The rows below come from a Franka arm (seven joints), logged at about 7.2 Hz.
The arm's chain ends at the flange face. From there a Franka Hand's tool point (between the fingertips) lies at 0.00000 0.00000 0.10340 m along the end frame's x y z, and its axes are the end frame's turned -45 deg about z.
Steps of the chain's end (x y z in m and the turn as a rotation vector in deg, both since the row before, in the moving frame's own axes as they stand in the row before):
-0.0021 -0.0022 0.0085 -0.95 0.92 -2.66
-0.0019 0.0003 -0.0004 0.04 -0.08 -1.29
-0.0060 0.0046 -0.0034 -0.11 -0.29 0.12
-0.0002 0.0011 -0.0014 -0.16 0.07 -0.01
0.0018 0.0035 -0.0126 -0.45 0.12 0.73
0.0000 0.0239 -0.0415 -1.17 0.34 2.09
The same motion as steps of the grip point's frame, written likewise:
0.0001 -0.0007 0.0085 -1.32 -0.02 -2.66
-0.0016 -0.0013 -0.0004 0.08 -0.03 -1.29
-0.0080 -0.0012 -0.0034 0.13 -0.28 0.12
-0.0010 0.0009 -0.0014 -0.16 -0.06 -0.01
-0.0016 0.0045 -0.0126 -0.40 -0.23 0.73
-0.0180 0.0188 -0.0415 -1.07 -0.59 2.09

